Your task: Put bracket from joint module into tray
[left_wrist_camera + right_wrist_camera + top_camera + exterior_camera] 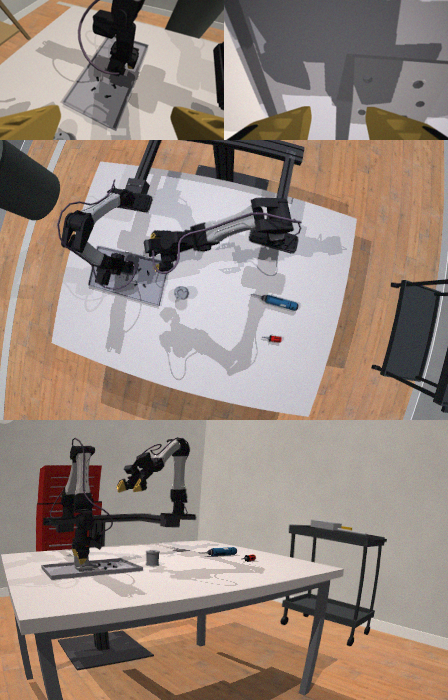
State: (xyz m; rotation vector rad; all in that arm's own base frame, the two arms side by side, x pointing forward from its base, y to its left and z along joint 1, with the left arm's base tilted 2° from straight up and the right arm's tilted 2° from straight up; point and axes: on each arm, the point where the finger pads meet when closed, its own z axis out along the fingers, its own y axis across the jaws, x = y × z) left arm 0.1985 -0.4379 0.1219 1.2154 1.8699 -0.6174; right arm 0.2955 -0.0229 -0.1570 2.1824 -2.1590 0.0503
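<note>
Now: right hand 4 cm short of the grey l-shaped bracket, 1 cm to the right of it and 1 cm above it. Also, from my right hand: round joint module: 4 cm ahead, 34 cm to the left; then tray: 4 cm ahead, 3 cm to the left, 3 cm below; then red screwdriver: 13 cm ahead, 82 cm to the left, 2 cm below.
</note>
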